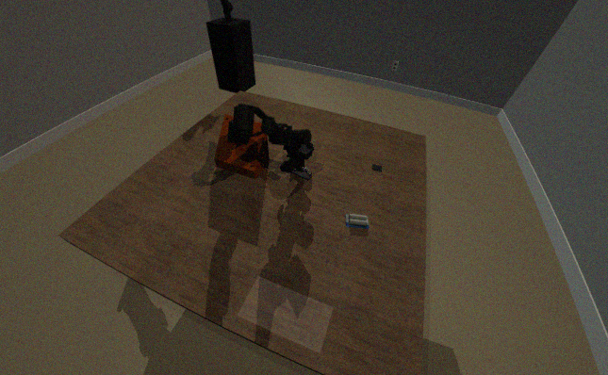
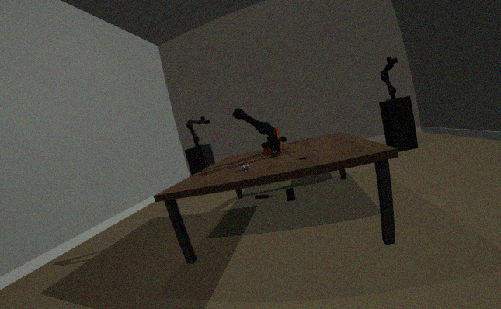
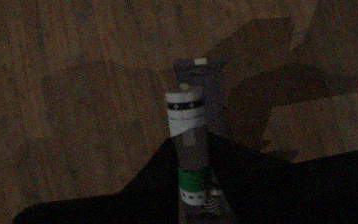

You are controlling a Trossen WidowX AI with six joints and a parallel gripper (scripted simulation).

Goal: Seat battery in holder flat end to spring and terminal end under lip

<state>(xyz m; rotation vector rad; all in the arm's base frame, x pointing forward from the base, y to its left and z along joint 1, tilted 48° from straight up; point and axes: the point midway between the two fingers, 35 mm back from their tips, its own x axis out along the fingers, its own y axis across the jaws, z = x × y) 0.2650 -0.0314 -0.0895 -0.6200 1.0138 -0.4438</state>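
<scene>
Right now the battery is right at my gripper tip. Also, from my gripper tip: black battery cover: 32 cm ahead, 21 cm to the left, 2 cm below; then battery blister pack: 31 cm ahead, 15 cm to the right, 1 cm below.
</scene>
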